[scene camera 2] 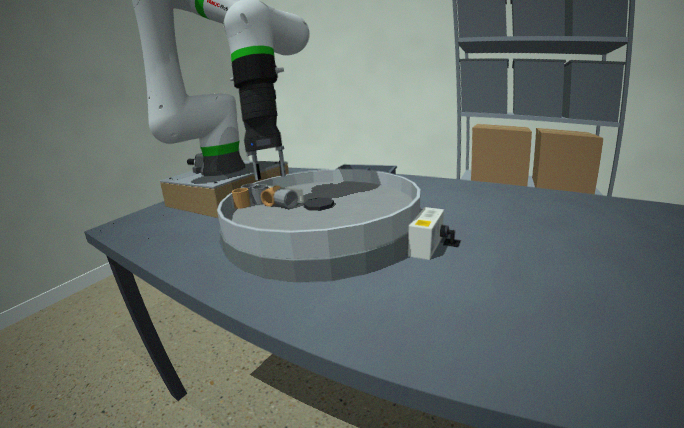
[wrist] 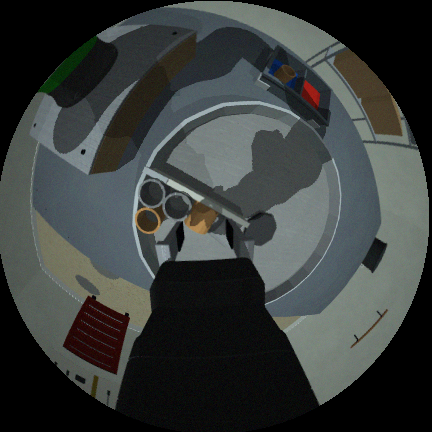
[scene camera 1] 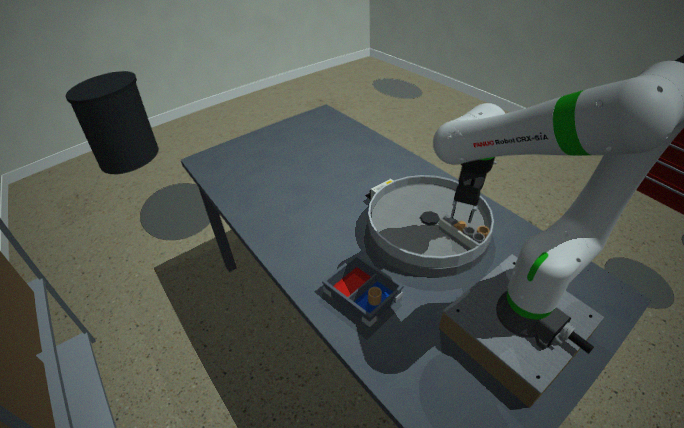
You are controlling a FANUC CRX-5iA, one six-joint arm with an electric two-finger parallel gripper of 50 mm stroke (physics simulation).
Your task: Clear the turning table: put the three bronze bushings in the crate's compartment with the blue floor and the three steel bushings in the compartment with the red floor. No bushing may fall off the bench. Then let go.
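Places are measured from the arm's base along level axes (x left, y up, z ahead), in centimetres.
Pixels of known places: gripper, fingertip midpoint: (scene camera 2: 270, 177) (wrist: 204, 228) (scene camera 1: 461, 218); arm's base, origin of the base link: (scene camera 2: 223, 170) (wrist: 84, 73) (scene camera 1: 523, 313).
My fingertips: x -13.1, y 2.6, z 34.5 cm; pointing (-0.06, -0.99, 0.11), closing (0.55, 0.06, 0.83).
Ahead of a thing's pixels: the offset from my fingertips to its top centre. "spot": to the spot under its first point.
My gripper (scene camera 1: 462, 218) (scene camera 2: 270, 177) (wrist: 204, 228) is open and empty, pointing down low over the bushings on the turning table (scene camera 1: 428, 257) (scene camera 2: 302, 242) (wrist: 295, 245). A bronze bushing {dx +0.1, dy -2.3, dz -0.2 cm} (scene camera 1: 460, 225) (scene camera 2: 266, 195) (wrist: 201, 218) lies on its side there, beside a lying steel bushing {dx -0.3, dy -2.3, dz +4.0 cm} (scene camera 1: 449, 220) (scene camera 2: 286, 198), which a finger partly hides in the wrist view. Two steel bushings {dx +0.0, dy -2.3, dz -4.0 cm} (scene camera 1: 469, 230) {dx +0.0, dy -2.3, dz -7.9 cm} (scene camera 1: 478, 236) and a bronze bushing {dx -3.7, dy -2.3, dz -6.8 cm} (scene camera 1: 483, 230) (scene camera 2: 241, 198) stand upright near the rim. Another bronze bushing {dx +36.8, dy -7.0, dz -1.1 cm} (scene camera 1: 374, 295) (wrist: 286, 74) stands in the crate's blue compartment. The red compartment {spot: dx +37.1, dy -10.8, dz +8.7 cm} (scene camera 1: 353, 280) (wrist: 310, 95) holds no bushing.
A pale straight bar {spot: dx +2.7, dy -3.6, dz -2.5 cm} (scene camera 1: 459, 234) runs beside the bushings, ending near the black hub disc {dx +2.5, dy -5.3, dz +10.6 cm} (scene camera 1: 429, 218) (scene camera 2: 318, 203) (wrist: 261, 228). The turning table has a raised rim. A white control box {dx +2.8, dy -5.6, dz +33.9 cm} (scene camera 2: 425, 234) stands against its outside. The robot's pedestal (scene camera 1: 484, 348) (scene camera 2: 189, 198) is close by.
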